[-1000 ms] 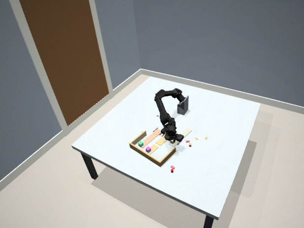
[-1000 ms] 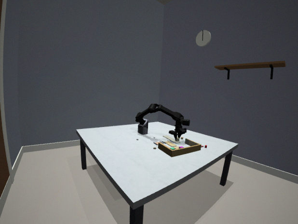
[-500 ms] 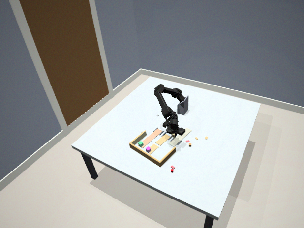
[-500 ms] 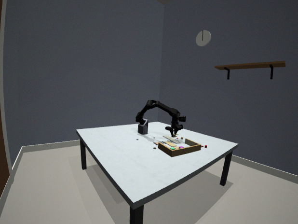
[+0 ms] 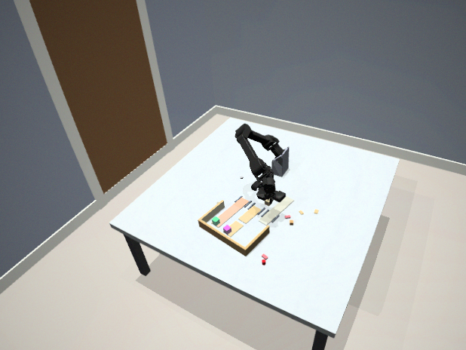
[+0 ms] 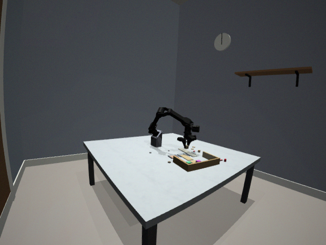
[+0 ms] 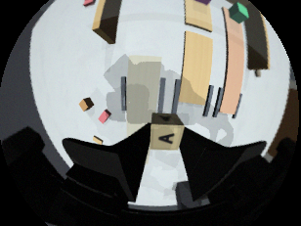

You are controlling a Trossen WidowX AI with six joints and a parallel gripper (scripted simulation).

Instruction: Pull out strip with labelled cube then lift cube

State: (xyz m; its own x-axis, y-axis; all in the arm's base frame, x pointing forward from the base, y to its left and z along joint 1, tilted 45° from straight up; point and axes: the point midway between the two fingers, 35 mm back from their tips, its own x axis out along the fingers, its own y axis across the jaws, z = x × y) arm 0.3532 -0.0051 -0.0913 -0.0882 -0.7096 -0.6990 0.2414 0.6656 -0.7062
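Right now my gripper tip is 2 cm past the pale strip, 4 cm to the right of it and 6 cm above it. From my gripper tip the other things lie so: orange block: 5 cm ahead, 15 cm to the left, 5 cm below; labelled cube: 1 cm above.
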